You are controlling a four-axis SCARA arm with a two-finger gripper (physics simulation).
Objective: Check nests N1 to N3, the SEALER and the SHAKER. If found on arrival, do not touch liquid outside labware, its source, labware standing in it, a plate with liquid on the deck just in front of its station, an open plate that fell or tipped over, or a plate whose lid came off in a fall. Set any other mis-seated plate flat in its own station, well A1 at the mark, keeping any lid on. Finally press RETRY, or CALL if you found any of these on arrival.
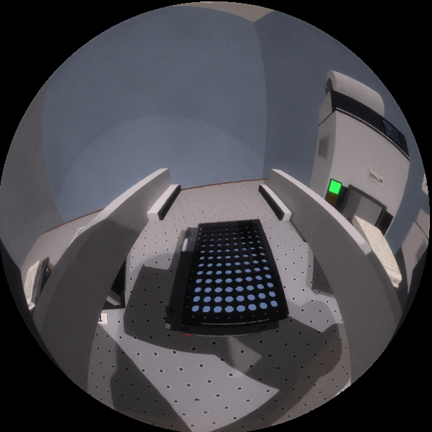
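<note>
My gripper (219, 177) is shut, its two fingers standing apart by a gap with no object between them, above and beyond a dark plate. The black plate (230, 272) with light-blue wells is below the fingers, over a black station base (177, 300). More of the base shows at the plate's left than at its right; I cannot tell whether the plate is tilted. A red mark shows at the base's front edge. The SEALER (362, 155) is at the right with a green light (335, 187); a cream plate (382, 252) is in front of it, partly hidden by the right finger.
At the left, a dark station (119, 287) is partly hidden behind the left finger, near a small label (102, 318). A pale object with a dark edge (35, 282) is at the far left. Another pale device (416, 242) shows at the far right. The perforated deck (200, 372) carries broad shadows.
</note>
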